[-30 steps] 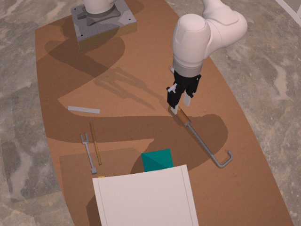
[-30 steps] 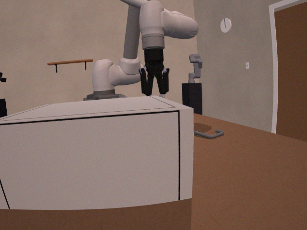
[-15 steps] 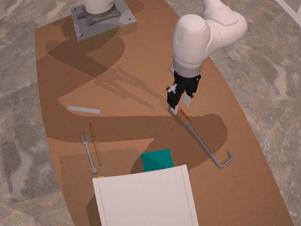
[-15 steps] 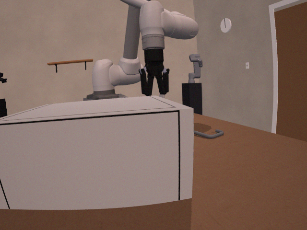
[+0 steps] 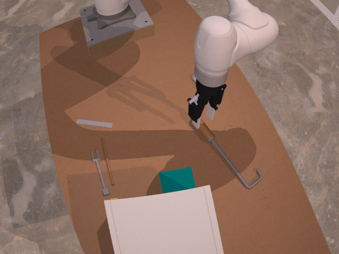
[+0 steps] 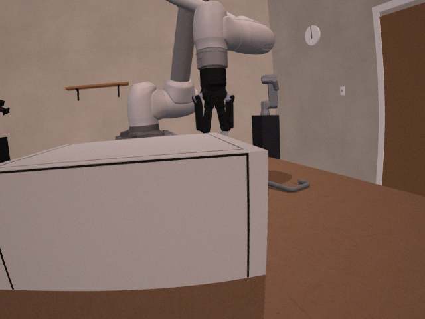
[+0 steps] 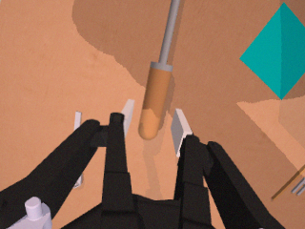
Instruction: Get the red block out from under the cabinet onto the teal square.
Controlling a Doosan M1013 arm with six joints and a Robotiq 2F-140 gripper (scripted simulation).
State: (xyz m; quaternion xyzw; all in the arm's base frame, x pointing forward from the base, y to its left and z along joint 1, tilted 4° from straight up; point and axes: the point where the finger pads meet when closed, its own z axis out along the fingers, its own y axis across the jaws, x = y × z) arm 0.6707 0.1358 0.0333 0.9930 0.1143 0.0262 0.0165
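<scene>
My hand is 110 mm short of the long hook tool, 70 mm above it and 60 mm to the right of it. Round my hand: grey spoon: 170 mm behind, 80 mm to the left, 80 mm below; thin wooden stick: 340 mm to the right, 80 mm below; teal square: 160 mm ahead, 150 mm to the right, 90 mm below.
</scene>
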